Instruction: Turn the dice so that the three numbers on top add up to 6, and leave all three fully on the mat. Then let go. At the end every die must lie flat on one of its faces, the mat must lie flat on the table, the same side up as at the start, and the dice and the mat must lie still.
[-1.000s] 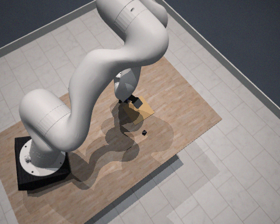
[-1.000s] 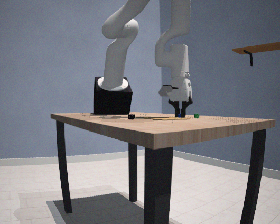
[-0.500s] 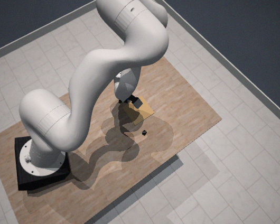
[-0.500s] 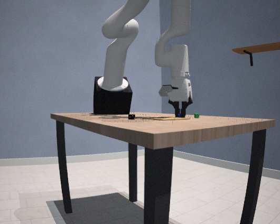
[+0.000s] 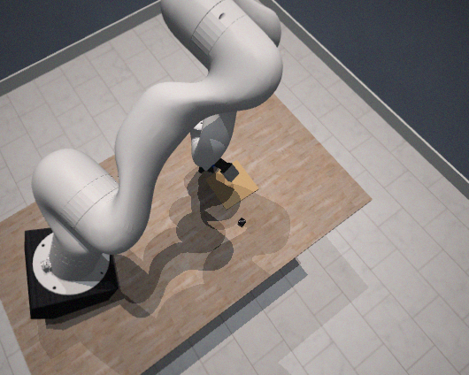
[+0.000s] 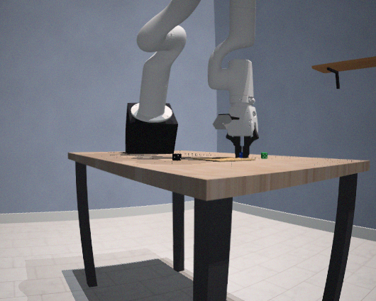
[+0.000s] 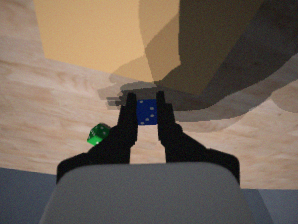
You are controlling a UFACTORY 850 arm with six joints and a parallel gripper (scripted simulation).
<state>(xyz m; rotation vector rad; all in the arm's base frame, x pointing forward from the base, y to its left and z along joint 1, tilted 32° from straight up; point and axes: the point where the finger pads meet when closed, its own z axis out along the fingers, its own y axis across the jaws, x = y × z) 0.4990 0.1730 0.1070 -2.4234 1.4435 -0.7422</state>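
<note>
Right now the black die is 230 mm to the right of my hand and 10 mm below it. The rest, counted from my hand: blue die: 10 mm to the left, 10 mm below; then tan mat: 30 mm ahead, 90 mm to the right, 20 mm below; then green die: 40 mm ahead, 70 mm to the left, 10 mm below.
</note>
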